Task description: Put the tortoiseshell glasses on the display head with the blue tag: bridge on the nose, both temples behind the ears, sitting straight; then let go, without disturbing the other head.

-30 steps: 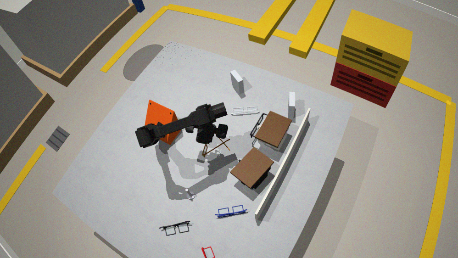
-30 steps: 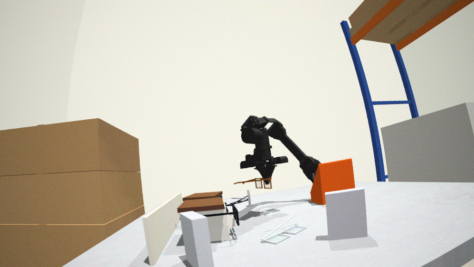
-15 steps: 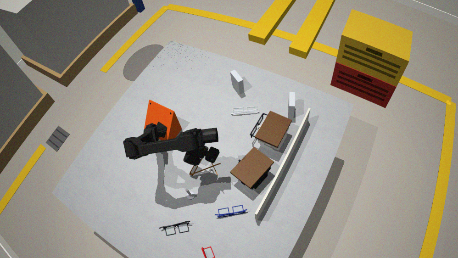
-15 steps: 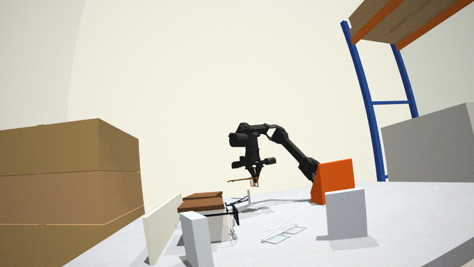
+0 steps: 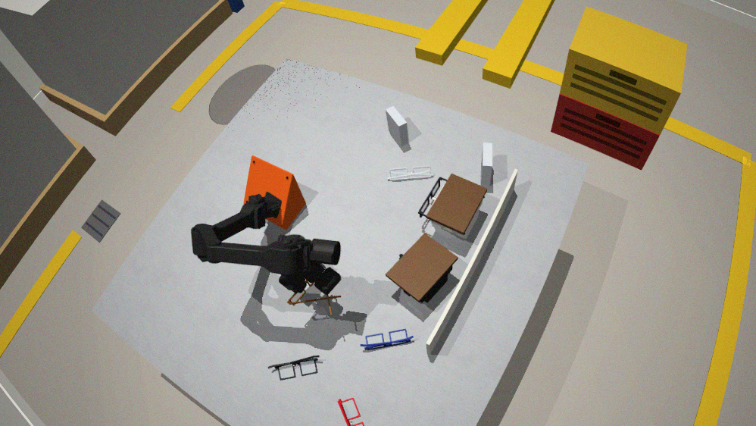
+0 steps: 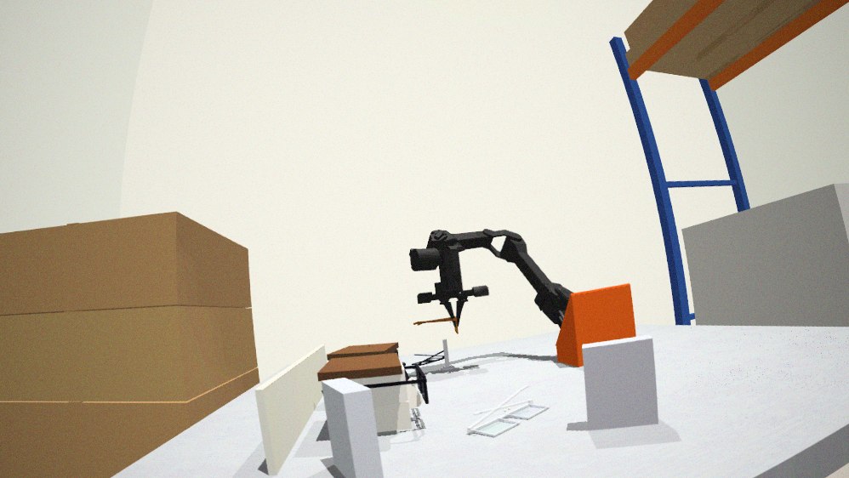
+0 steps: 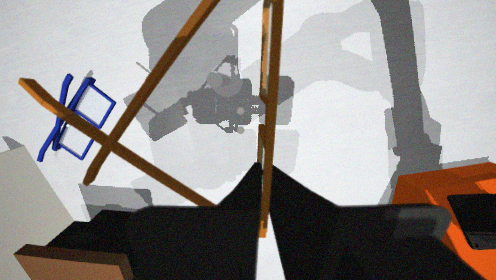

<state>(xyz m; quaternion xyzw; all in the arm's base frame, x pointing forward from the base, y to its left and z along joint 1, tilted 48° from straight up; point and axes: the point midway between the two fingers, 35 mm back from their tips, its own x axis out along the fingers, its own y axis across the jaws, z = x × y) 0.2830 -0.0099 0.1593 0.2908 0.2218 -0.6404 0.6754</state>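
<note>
Now: gripper tip 100 mm above the small white peg, 60 mm to the left of it and 30 mm short of it. From my gripper tip the other things lie so: cream wall panel (330 mm ahead, 310 mm to the left, 70 mm below).
</note>
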